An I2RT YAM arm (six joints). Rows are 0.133 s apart.
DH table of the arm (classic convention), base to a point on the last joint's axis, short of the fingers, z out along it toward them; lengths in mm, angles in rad. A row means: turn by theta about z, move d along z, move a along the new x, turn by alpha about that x. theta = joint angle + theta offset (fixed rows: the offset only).
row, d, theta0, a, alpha
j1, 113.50, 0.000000, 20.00, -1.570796
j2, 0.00, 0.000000, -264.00, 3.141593
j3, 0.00, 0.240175, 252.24, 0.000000
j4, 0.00, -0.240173, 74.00, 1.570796
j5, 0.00, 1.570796, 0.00, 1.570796
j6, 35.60, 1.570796, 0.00, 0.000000
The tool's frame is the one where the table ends.
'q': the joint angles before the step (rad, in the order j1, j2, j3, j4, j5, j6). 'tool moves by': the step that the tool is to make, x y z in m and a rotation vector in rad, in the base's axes. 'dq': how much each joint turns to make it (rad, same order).
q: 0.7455, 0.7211, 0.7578, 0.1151, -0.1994, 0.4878
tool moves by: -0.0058, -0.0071, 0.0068, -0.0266, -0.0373, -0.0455
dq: 0.0004, -0.0307, 0.0230, -0.0537, 0.0386, -0.0521
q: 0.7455, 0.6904, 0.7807, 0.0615, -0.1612, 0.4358
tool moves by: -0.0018, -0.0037, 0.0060, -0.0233, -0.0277, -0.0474
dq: -0.0003, -0.0077, 0.0248, -0.0339, 0.0412, -0.0430
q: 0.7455, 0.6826, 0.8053, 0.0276, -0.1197, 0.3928
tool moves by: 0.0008, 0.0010, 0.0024, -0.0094, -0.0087, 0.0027
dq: 0.0002, 0.0091, 0.0121, -0.0045, -0.0043, -0.0124
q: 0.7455, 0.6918, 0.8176, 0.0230, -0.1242, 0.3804
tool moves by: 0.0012, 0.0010, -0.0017, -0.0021, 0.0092, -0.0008
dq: -0.0002, 0.0045, -0.0031, 0.0000, 0.0013, 0.0046
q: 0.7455, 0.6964, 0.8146, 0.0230, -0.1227, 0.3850
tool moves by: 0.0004, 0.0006, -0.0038, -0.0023, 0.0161, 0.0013
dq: 0.0013, -0.0016, -0.0107, -0.0032, 0.0013, 0.0092
